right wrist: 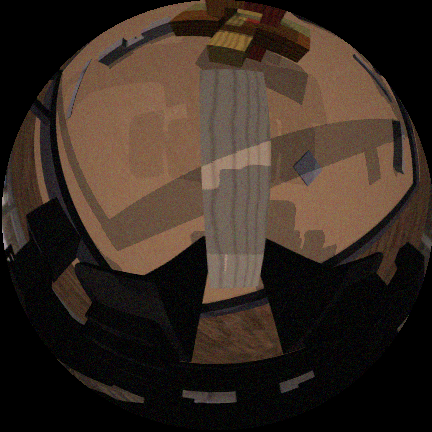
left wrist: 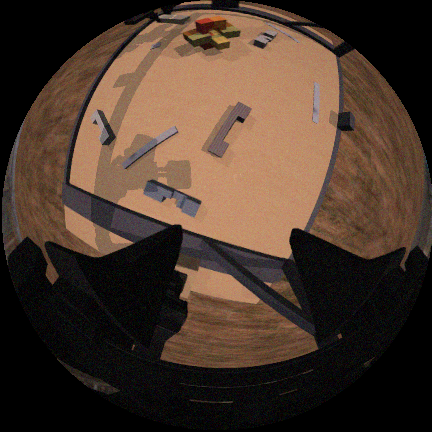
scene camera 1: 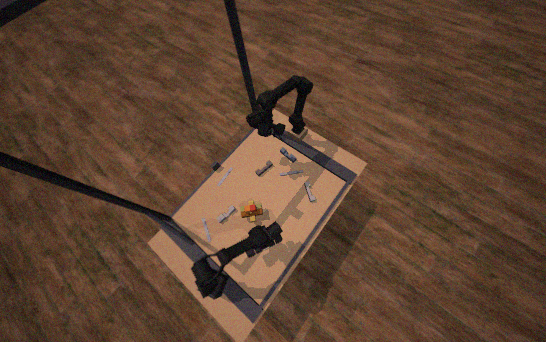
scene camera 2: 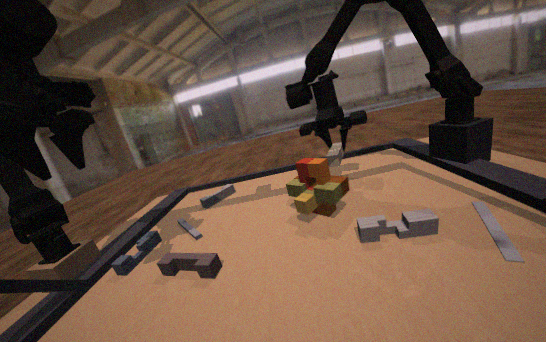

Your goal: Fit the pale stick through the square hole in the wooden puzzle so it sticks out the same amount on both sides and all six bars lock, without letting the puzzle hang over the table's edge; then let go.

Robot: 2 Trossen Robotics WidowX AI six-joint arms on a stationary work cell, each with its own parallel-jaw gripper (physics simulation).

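Pixels of known places: left gripper, fingertip midpoint: (left wrist: pixel 238 233) (scene camera 2: pixel 67 173); right gripper, fingertip midpoint: (right wrist: pixel 231 242); left arm's base, origin of the base link: (left wrist: pixel 170 279) (scene camera 1: pixel 297 129) (scene camera 2: pixel 60 254); right arm's base, origin of the base link: (scene camera 1: pixel 210 284) (scene camera 2: pixel 459 121).
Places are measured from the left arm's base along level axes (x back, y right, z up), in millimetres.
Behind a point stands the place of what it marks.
Note:
The wooden puzzle (scene camera 1: pixel 251 210) (scene camera 2: pixel 327 193) {z 1, x -614, y -64 mm} (left wrist: pixel 212 37) {z -7, x -574, y -105 mm} (right wrist: pixel 231 42), of crossed red, orange, yellow and olive bars, stands on the table, away from the rims. My right gripper (scene camera 2: pixel 336 146) {z 11, x -697, y -302 mm} (right wrist: pixel 231 242) {z 11, x -697, y -302 mm} is shut on the pale stick (scene camera 2: pixel 334 155) {z 29, x -665, y -207 mm} (left wrist: pixel 172 19) (right wrist: pixel 235 120) {z 30, x -670, y -237 mm} and holds it beyond the puzzle in scene camera 2. In the right wrist view the stick's far end is just short of the yellow bar's end, outside the puzzle; whether they touch is unclear. The square hole is not clearly visible. My left gripper (scene camera 2: pixel 64 172) {z 169, x -227, y 46 mm} (left wrist: pixel 238 233) {z 169, x -227, y 46 mm} is open and empty, far from the puzzle.
A grey notched bar (scene camera 1: pixel 226 214) {z -50, x -710, y 0 mm} (scene camera 2: pixel 421 224) {z -42, x -741, y 23 mm} lies near the puzzle. A brown bar (scene camera 2: pixel 190 263) {z -46, x -345, y 16 mm} (left wrist: pixel 218 146) {z -35, x -295, y 8 mm}, a blue-grey bar (left wrist: pixel 188 203) {z -35, x -173, y -10 mm}, thin strips (scene camera 2: pixel 497 232) (left wrist: pixel 150 147) and a small bluish tile (right wrist: pixel 307 167) {z -62, x -595, y -293 mm} lie about. Dark rails (scene camera 1: pixel 305 230) edge the table.

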